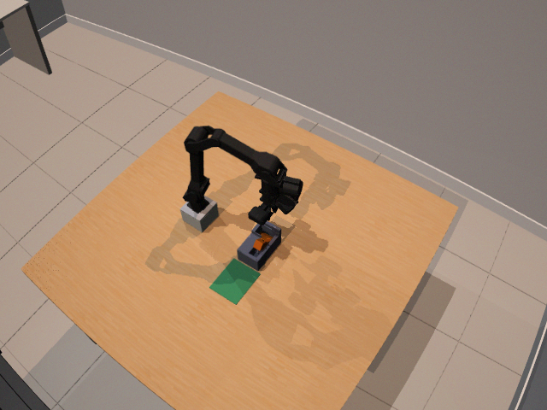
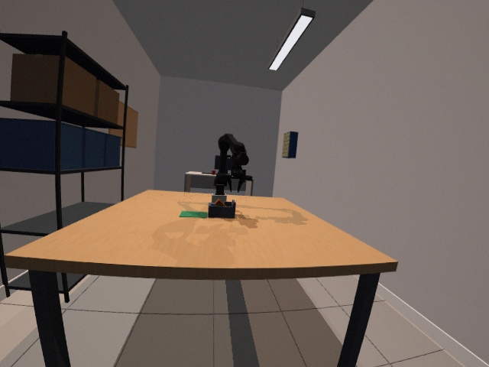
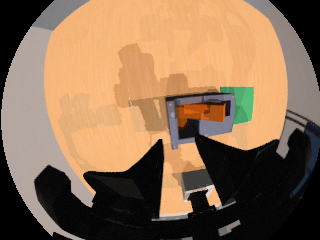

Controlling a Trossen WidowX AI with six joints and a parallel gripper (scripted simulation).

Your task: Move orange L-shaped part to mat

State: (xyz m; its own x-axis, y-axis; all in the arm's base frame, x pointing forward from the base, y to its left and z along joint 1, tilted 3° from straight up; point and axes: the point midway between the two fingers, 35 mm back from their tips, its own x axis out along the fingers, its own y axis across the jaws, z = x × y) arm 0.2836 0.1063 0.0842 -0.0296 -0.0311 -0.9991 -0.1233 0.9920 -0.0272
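Now: the orange L-shaped part 40 mm to the right of my gripper tip and 100 mm below it. From my gripper tip the other things lie so: green mat 20 mm ahead, 220 mm to the right, 160 mm below.
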